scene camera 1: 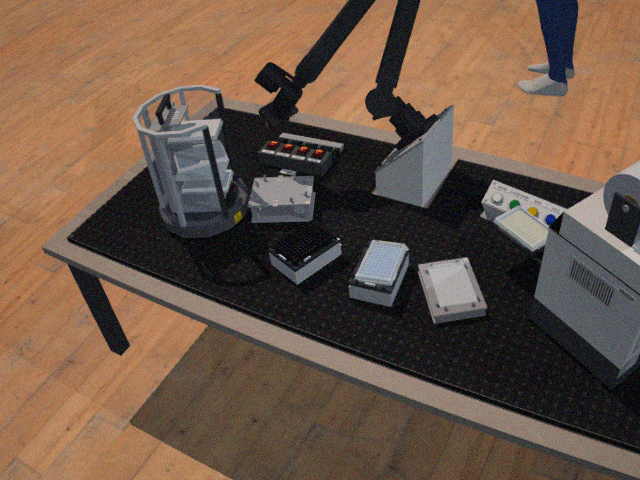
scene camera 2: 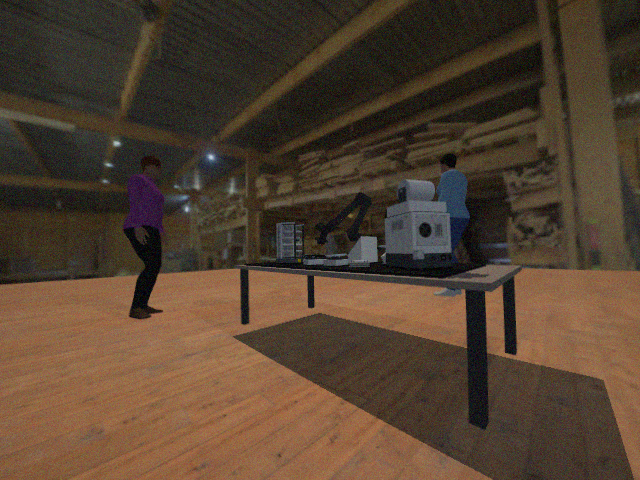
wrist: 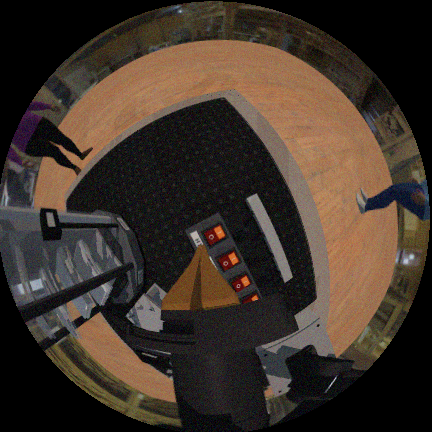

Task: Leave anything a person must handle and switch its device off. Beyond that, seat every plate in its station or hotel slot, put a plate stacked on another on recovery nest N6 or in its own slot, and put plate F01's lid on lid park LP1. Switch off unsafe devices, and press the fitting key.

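Observation:
My gripper is shut and empty. In the wrist view its orange fingertips appear over the H1-labelled end of the dark switch strip, beside the first of several lit red-orange rockers; contact cannot be told. The round plate hotel holds several pale plates. A blue-white plate lies on a station in the middle. A pale yellow plate lies tilted by the key panel, which has a knob and green, yellow and blue keys. Plate and lid labels are unreadable.
A clear-topped block stands beside the hotel. A black-topped station and a white nest stand nearer the front. A grey wedge stands behind; a large machine is at the right. Two people stand beyond the table.

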